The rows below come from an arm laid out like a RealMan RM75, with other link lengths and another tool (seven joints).
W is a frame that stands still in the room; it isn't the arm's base.
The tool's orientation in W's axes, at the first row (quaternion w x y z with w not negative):
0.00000, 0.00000, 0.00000, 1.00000
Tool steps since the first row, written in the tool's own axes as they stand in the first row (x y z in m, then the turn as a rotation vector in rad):
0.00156, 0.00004, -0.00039, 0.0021, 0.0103, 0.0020
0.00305, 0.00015, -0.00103, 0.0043, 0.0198, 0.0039
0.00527, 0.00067, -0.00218, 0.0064, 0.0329, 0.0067
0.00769, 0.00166, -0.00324, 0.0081, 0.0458, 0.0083
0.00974, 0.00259, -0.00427, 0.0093, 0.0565, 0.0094
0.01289, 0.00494, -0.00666, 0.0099, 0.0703, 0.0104
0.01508, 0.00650, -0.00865, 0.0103, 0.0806, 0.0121
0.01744, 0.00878, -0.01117, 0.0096, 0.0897, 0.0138
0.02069, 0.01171, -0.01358, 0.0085, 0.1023, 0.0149
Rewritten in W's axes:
-0.00156, -0.00004, -0.00039, -0.0021, -0.0103, 0.0020
-0.00305, -0.00015, -0.00103, -0.0043, -0.0198, 0.0039
-0.00527, -0.00067, -0.00218, -0.0064, -0.0329, 0.0067
-0.00769, -0.00166, -0.00324, -0.0081, -0.0458, 0.0083
-0.00974, -0.00259, -0.00427, -0.0093, -0.0565, 0.0094
-0.01289, -0.00494, -0.00666, -0.0099, -0.0703, 0.0104
-0.01508, -0.00650, -0.00865, -0.0103, -0.0806, 0.0121
-0.01744, -0.00878, -0.01117, -0.0096, -0.0897, 0.0138
-0.02069, -0.01171, -0.01358, -0.0085, -0.1023, 0.0149

